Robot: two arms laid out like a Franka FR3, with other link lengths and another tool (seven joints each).
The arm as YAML. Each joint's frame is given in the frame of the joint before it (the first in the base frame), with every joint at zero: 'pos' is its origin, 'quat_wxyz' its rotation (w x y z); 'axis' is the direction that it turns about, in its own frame. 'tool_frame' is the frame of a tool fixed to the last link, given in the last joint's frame.
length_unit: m
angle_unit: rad
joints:
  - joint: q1
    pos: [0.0, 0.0, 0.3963]
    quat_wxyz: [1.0, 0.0, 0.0, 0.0]
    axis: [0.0, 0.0, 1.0]
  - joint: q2
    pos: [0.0, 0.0, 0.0]
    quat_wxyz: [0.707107, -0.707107, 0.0, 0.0]
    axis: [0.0, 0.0, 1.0]
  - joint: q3
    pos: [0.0, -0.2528, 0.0]
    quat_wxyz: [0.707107, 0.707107, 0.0, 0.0]
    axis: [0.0, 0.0, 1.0]
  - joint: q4
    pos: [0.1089, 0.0, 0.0]
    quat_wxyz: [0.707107, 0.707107, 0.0, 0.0]
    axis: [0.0, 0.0, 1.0]
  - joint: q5
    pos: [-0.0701, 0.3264, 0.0]
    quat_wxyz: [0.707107, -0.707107, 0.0, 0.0]
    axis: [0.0, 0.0, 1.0]
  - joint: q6
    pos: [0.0, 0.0, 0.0]
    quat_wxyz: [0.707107, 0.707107, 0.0, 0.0]
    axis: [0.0, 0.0, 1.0]
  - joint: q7
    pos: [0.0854, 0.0, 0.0]
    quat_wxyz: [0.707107, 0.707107, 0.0, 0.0]
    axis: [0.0, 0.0, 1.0]
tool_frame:
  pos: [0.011, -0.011, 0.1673]
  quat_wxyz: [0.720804, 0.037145, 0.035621, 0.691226]
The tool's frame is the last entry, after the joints.
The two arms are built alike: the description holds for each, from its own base.
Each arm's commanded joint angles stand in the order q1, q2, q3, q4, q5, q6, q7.
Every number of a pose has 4 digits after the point. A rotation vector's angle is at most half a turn.
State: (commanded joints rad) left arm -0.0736 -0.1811 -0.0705 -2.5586 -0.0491 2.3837 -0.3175; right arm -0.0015 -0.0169 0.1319 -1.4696 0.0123 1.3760 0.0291
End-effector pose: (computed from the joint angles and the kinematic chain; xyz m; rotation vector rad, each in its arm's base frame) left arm 0.4284 -0.0489 0.3102 -2.4298 1.8813 -0.1215; right arm 0.4981 0.0788 0.5848 -2.3555 2.0376 -0.0138
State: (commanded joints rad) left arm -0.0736 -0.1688 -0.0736 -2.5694 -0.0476 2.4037 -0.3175; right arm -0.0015 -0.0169 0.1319 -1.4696 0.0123 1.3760 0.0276
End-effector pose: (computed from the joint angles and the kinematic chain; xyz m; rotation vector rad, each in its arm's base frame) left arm 0.4267 -0.0497 0.3028 -2.4268 1.8862 -0.1164; right arm 0.4981 0.0788 0.5848 -2.3569 2.0358 -0.0137
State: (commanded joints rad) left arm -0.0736 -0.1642 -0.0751 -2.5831 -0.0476 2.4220 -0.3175; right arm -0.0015 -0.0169 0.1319 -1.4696 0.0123 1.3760 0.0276
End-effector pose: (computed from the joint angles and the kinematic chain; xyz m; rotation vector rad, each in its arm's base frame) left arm 0.4243 -0.0498 0.2976 -2.4256 1.8871 -0.1160; right arm 0.4981 0.0788 0.5848 -2.3569 2.0358 -0.0137
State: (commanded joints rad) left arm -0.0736 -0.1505 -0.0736 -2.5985 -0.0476 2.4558 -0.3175; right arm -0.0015 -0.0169 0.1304 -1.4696 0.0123 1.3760 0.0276
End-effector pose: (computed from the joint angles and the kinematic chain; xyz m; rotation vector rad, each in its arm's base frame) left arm 0.4229 -0.0488 0.2894 -2.4257 1.8827 -0.1221; right arm 0.4982 0.0780 0.5848 -2.3554 2.0376 -0.0137
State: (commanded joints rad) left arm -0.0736 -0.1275 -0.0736 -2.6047 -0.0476 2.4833 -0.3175; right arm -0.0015 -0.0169 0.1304 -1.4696 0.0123 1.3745 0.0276
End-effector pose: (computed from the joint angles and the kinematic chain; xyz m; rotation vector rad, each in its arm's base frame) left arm 0.4226 -0.0487 0.2800 -2.4274 1.8828 -0.1204; right arm 0.4979 0.0780 0.5847 -2.3562 2.0383 -0.0121
